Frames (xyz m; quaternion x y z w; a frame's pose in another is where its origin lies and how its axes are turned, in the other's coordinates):
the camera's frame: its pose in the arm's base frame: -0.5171 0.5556 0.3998 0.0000 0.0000 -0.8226 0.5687
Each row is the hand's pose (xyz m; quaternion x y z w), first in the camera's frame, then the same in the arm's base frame.
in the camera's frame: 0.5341 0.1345 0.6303 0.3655 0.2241 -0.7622 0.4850
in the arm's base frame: -0.5799 0.0084 1.0301 -0.3922 0.1732 0.8324 0.3512
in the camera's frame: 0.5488 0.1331 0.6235 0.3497 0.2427 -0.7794 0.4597
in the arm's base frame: -0.5864 -0.0048 1.0233 -0.3985 0.1496 0.8214 0.3797
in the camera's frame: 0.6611 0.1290 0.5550 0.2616 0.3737 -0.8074 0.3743
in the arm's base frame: -0.6299 -0.1085 0.9548 -0.4561 0.0027 0.7670 0.4513
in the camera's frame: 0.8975 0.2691 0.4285 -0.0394 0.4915 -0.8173 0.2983
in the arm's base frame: -0.5824 -0.3791 0.8283 -0.3819 -0.3119 0.7101 0.5026
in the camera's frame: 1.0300 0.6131 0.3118 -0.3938 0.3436 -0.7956 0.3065
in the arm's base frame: -0.3073 -0.6246 0.7116 -0.0587 -0.5193 0.7045 0.4801
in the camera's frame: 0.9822 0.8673 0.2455 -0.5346 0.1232 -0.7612 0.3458
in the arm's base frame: -0.0526 -0.6696 0.6453 0.2027 -0.5098 0.7173 0.4295
